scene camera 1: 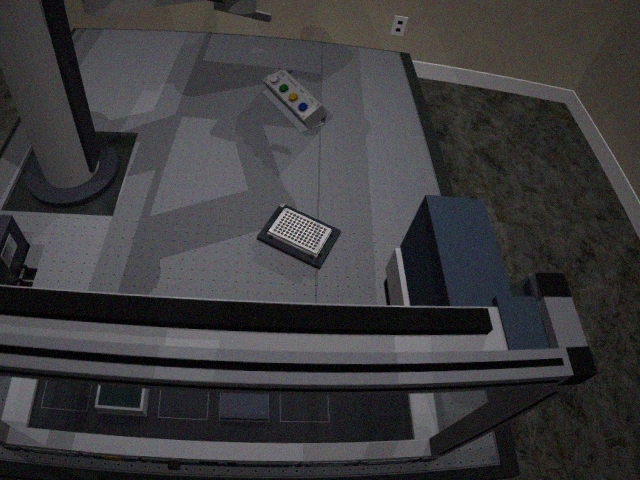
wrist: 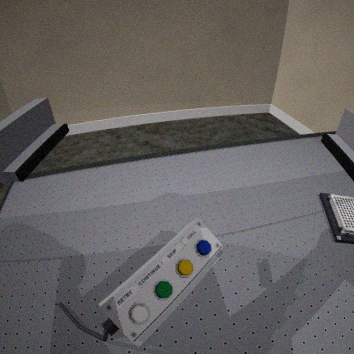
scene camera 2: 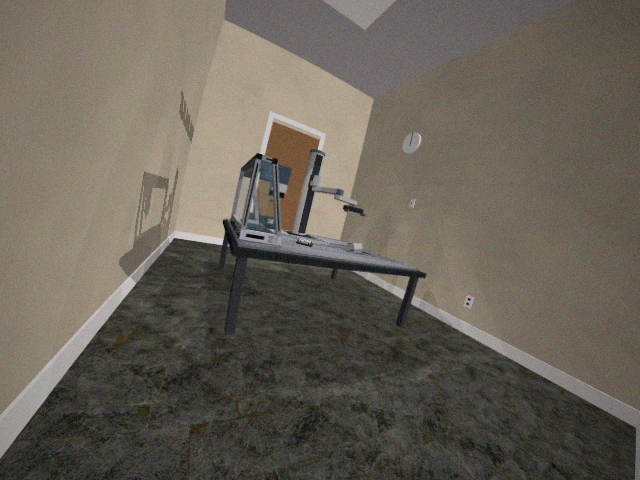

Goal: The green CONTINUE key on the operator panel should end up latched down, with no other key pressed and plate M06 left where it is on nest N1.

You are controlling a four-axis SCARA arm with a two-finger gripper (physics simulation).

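Places are measured from the arm's base along level axes (x ahead, y left, z up), in millimetres.
Pixels of known places: gripper, between the fingertips: (scene camera 1: pixel 282 5) (wrist: pixel 194 112) (scene camera 2: pixel 357 212); arm's base, origin of its link: (scene camera 1: pixel 73 172) (scene camera 2: pixel 298 235).
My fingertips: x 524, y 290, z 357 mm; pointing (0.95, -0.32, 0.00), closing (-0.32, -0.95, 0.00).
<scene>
Ahead of a thing's pixels: the offset from my fingertips to its middle. "pt": to the spot under its first point.
The operator panel @(15 mm left, 64 mm ahead, 303 mm down) (scene camera 1: pixel 312 112) (scene camera 2: pixel 354 247) (wrist: pixel 174 279) is a pale sloped box on the table. In the wrist view its green CONTINUE key @(24 mm left, 32 mm ahead, 281 mm down) (wrist: pixel 163 290) (scene camera 1: pixel 283 88) sits between the white RETRY key @(65 mm left, 4 mm ahead, 281 mm down) (wrist: pixel 139 313) (scene camera 1: pixel 275 80) and the yellow SKIP key @(18 mm right, 59 mm ahead, 281 mm down) (wrist: pixel 185 267) (scene camera 1: pixel 293 97); the blue key @(59 mm right, 87 mm ahead, 281 mm down) (wrist: pixel 204 247) (scene camera 1: pixel 302 106) is at the far end. Whether any key is latched down is too fine to tell. White plate M06 @(470 mm right, 79 mm ahead, 325 mm down) (scene camera 1: pixel 300 230) (wrist: pixel 346 214) lies on the dark nest N1 @(470 mm right, 79 mm ahead, 334 mm down) (scene camera 1: pixel 329 248) (wrist: pixel 331 220). My gripper (wrist: pixel 194 112) (scene camera 2: pixel 354 209) is open and empty, high above the table on the panel's side.
The arm's column (scene camera 1: pixel 46 103) (scene camera 2: pixel 305 198) stands on the table. A framed enclosure (scene camera 1: pixel 310 346) (scene camera 2: pixel 277 206) crosses the near side in scene camera 1, beside a blue box @(pt 833 mm right, 209 mm ahead, 143 mm up) (scene camera 1: pixel 465 248). A dark device @(pt 602 mm right, 558 mm back, 284 mm down) (scene camera 1: pixel 12 253) is at the left edge. A cable @(pt 171 mm left, 17 mm ahead, 344 mm down) (wrist: pixel 82 325) leaves the panel's RETRY end.
</scene>
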